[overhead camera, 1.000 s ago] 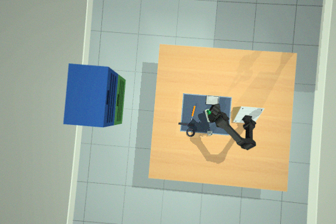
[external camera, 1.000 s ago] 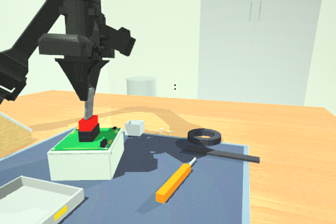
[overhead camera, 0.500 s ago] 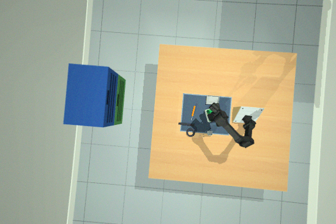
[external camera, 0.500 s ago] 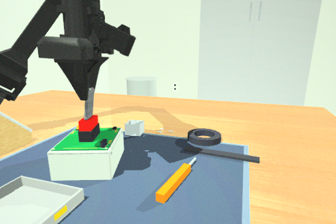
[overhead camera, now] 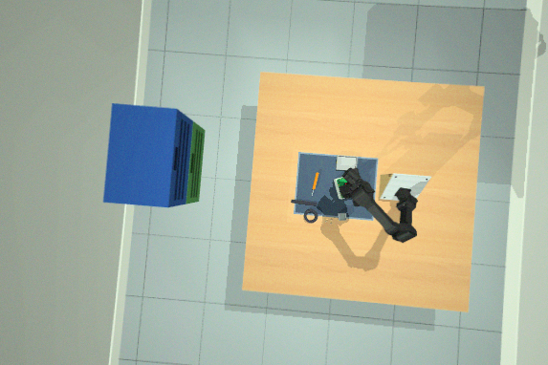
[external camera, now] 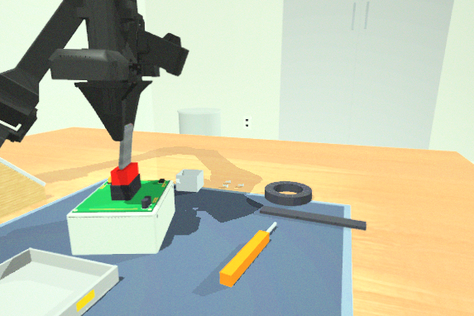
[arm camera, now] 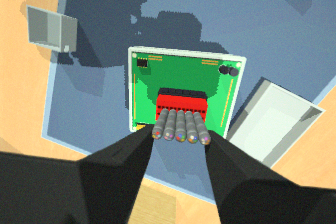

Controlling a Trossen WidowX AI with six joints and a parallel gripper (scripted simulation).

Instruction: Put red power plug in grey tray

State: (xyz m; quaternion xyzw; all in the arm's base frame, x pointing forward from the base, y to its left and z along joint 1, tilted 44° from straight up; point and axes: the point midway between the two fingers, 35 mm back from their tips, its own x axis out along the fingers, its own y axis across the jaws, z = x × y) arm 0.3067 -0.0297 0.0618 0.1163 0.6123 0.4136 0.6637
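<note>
Now: gripper tip 4 cm above the red power plug. Also, from my gripper tip: blue mat: 13 cm below, 5 cm ahead; dark flat bar: 22 cm ahead, 13 cm to the left, 13 cm below.
</note>
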